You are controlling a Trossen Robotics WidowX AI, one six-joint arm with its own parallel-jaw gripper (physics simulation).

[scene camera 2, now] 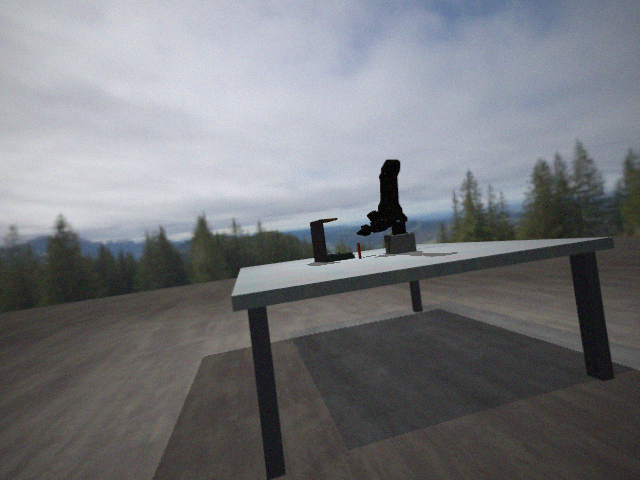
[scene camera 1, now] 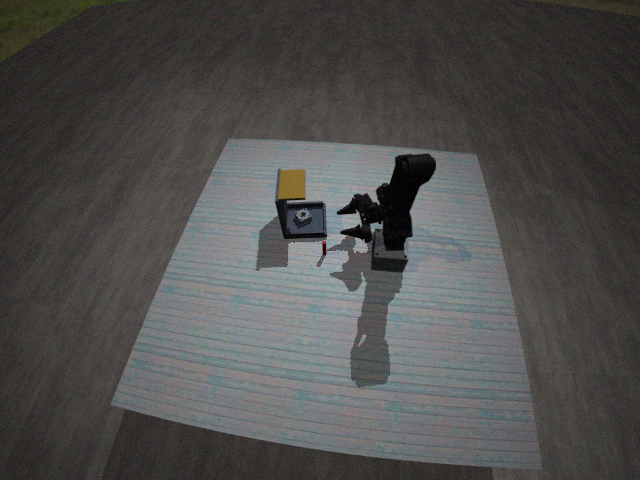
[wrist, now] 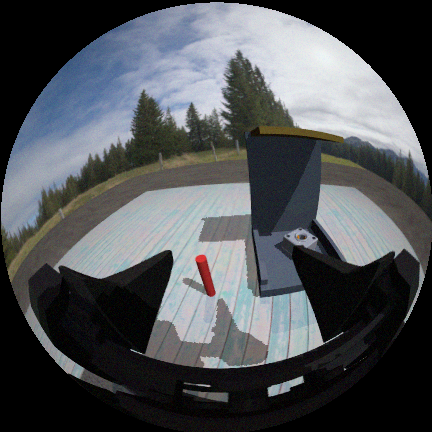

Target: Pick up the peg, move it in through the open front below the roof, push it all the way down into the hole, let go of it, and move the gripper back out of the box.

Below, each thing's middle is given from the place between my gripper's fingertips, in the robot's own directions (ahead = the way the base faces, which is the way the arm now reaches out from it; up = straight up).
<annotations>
My hand is 130 mm short of the box (scene camera 1: 317,228), 110 mm to the left of it and 20 mm above it. Also, from my hand: back wall (wrist: 284,172): 210 mm ahead, 100 mm to the right, 20 mm below; yellow roof (scene camera 1: 292,182): 160 mm ahead, 100 mm to the right, 90 mm above.
</annotations>
